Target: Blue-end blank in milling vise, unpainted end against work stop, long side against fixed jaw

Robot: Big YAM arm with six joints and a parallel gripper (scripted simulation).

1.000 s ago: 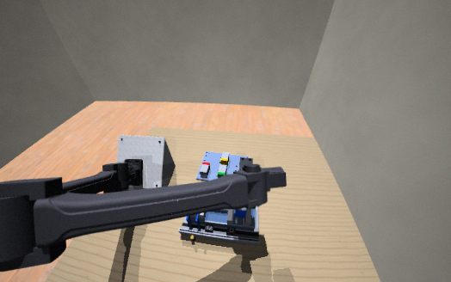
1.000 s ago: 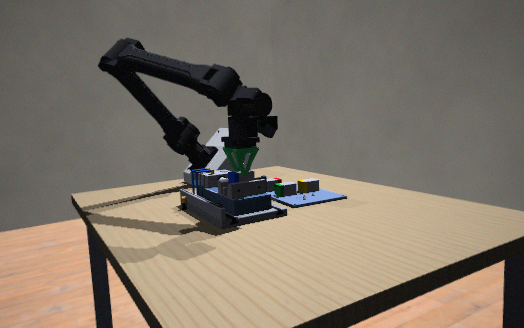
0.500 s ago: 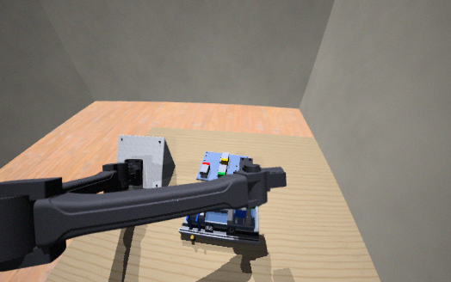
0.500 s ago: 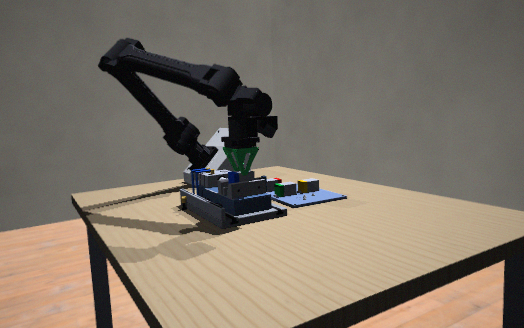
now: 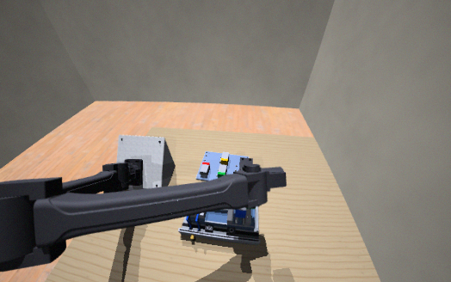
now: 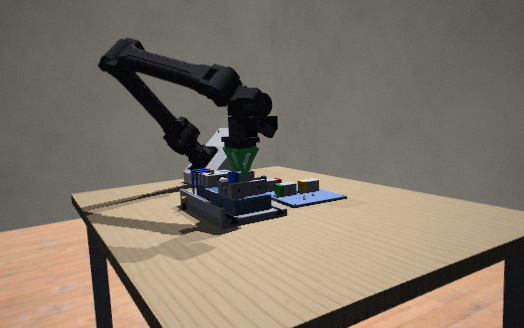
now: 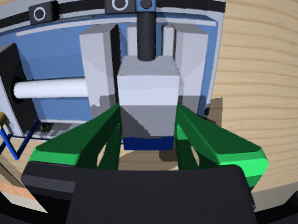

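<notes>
The blue-ended blank lies 20 mm below my hand. Also, from my hand: dark work stop rod: 50 mm to the left, 30 mm below; then green-ended blank: 80 mm behind, 210 mm to the left, 90 mm below; then vise: 70 mm behind, 10 mm to the left, 80 mm below.
</notes>
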